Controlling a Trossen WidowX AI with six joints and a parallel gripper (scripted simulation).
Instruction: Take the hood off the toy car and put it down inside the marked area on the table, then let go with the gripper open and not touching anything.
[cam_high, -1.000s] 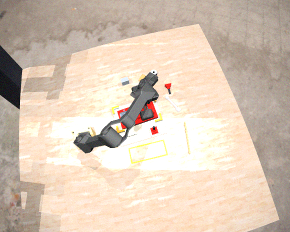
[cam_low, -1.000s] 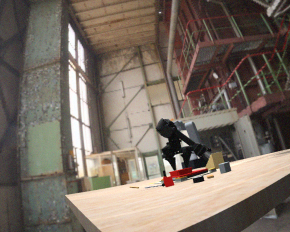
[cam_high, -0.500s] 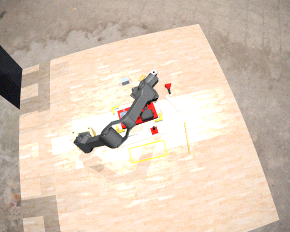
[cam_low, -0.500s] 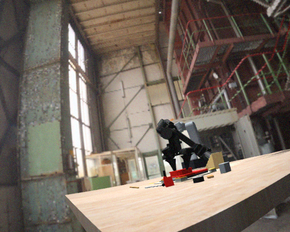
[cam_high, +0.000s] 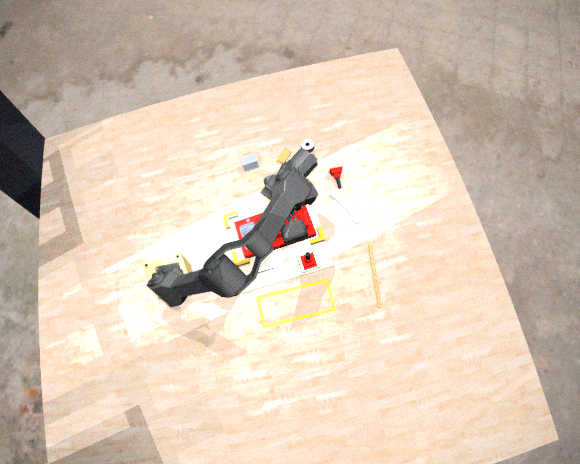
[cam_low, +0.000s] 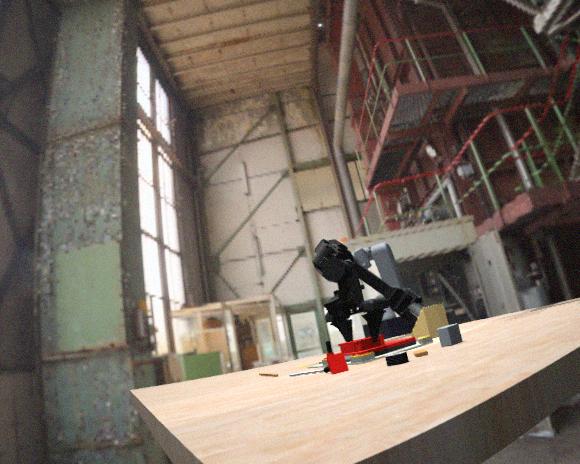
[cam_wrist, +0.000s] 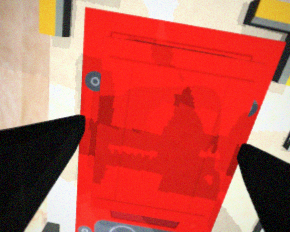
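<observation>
The red hood is right at my gripper tip. Round my gripper tip: small wheel 240 mm to the left, 110 mm ahead, 30 mm below; wooden stick 190 mm to the right, 180 mm ahead, 30 mm below.
</observation>
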